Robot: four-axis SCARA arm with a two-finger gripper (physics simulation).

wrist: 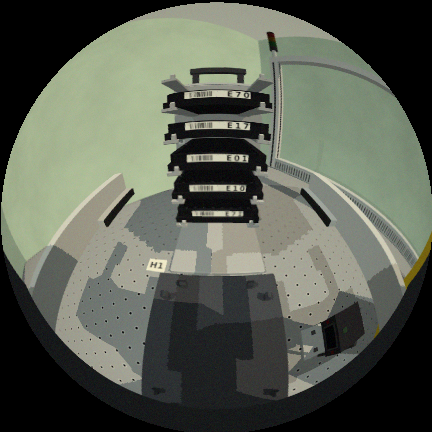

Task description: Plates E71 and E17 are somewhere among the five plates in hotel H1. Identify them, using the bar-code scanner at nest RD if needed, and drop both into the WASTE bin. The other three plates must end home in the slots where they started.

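Frame: origin at the arm's base, x ahead, y left, z up, level; metres.
Seen in the pictures: gripper, fingertip midpoint: [216, 176].
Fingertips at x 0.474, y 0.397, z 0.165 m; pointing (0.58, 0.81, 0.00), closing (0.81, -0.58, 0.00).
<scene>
A point is followed by its place in that frame.
Hotel H1 [218, 71] {x 0.567, y 0.521, z 0.307 m} stands straight ahead with five black plates stacked in it. From top to bottom the labels read: plate E70 [217, 95] {x 0.485, y 0.411, z 0.229 m}, plate E17 [217, 126] {x 0.485, y 0.411, z 0.201 m}, plate E01 [217, 158] {x 0.485, y 0.411, z 0.174 m}, plate E10 [217, 188] {x 0.485, y 0.411, z 0.146 m}, and a lowest plate [217, 214] {x 0.485, y 0.411, z 0.117 m} whose small label starts with E7, its last character blurred, perhaps 1. My gripper [216, 176] {x 0.474, y 0.397, z 0.165 m} is open, with a dark-padded finger wide to each side of the stack and no plate between the pads. The fingers are around the height of the lower plates in the view; their distance from the stack is hard to tell.
A dark flat platform [210, 340] {x 0.416, y 0.325, z 0.073 m} with small corner posts lies low in front of the hotel. An H1 sign [156, 265] {x 0.409, y 0.473, z 0.013 m} lies left of it. A dark scanner box [345, 330] {x 0.494, y 0.235, z 0.096 m} stands at the lower right. A yellow edge [426, 265] shows at the far right. A light tower [271, 42] {x 1.007, y 0.697, z 0.737 m} stands behind.
</scene>
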